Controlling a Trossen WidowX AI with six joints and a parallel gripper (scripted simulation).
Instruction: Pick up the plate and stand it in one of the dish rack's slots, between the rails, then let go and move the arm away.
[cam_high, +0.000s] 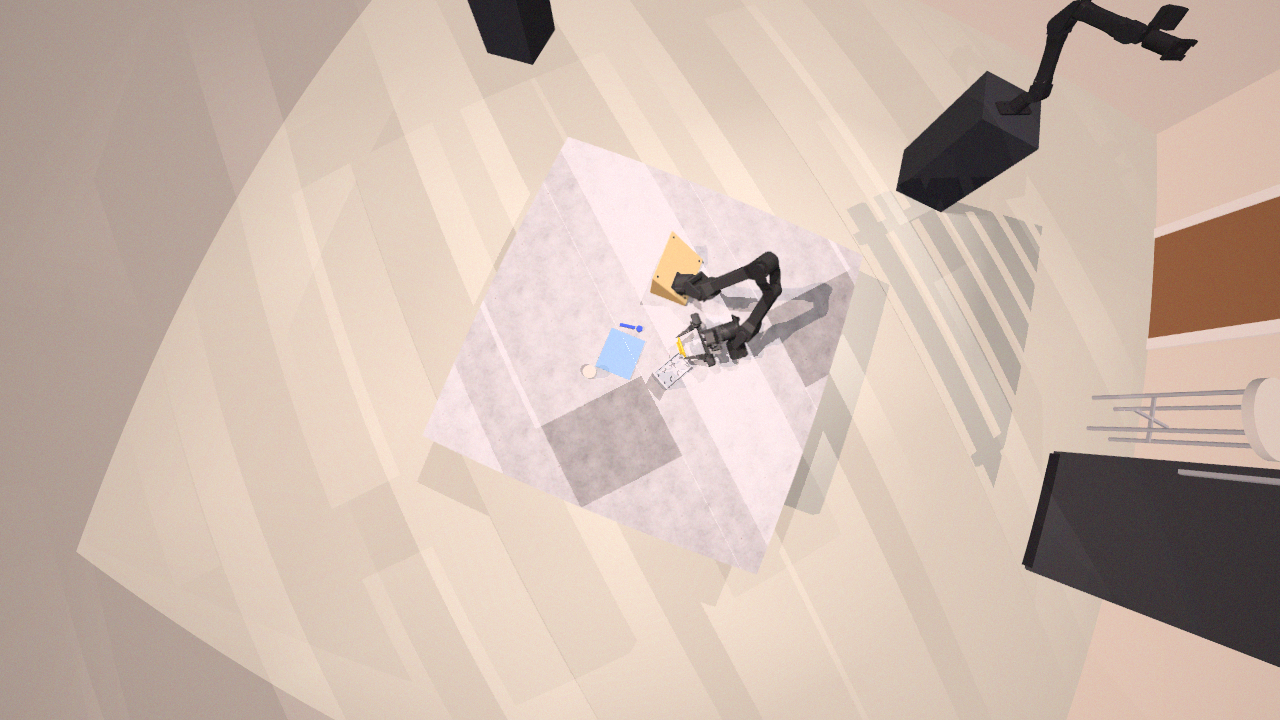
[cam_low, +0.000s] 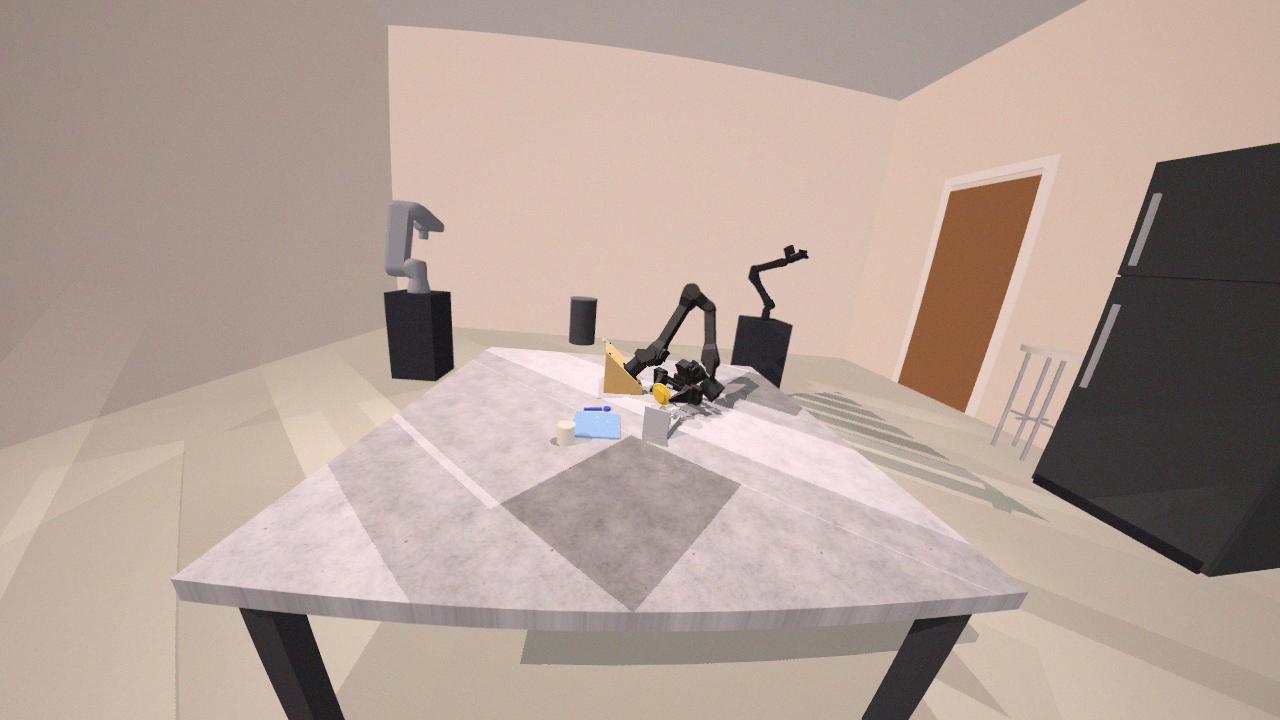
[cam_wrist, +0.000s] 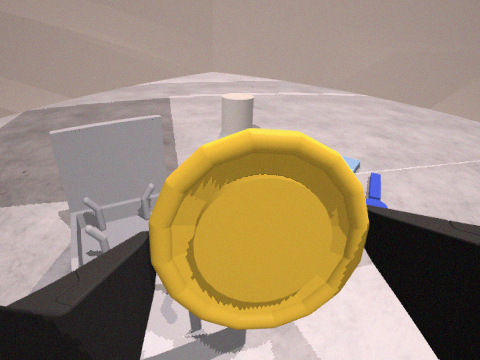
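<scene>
Now: the dish rack 7 cm ahead of my gripper tip, 1 cm to the left of it and 5 cm below it. Round my gripper tip: light blue mat (8 cm ahead, 18 cm to the right, 7 cm below); then yellow plate (1 cm to the left); then blue spoon (2 cm behind, 18 cm to the right, 7 cm below).
</scene>
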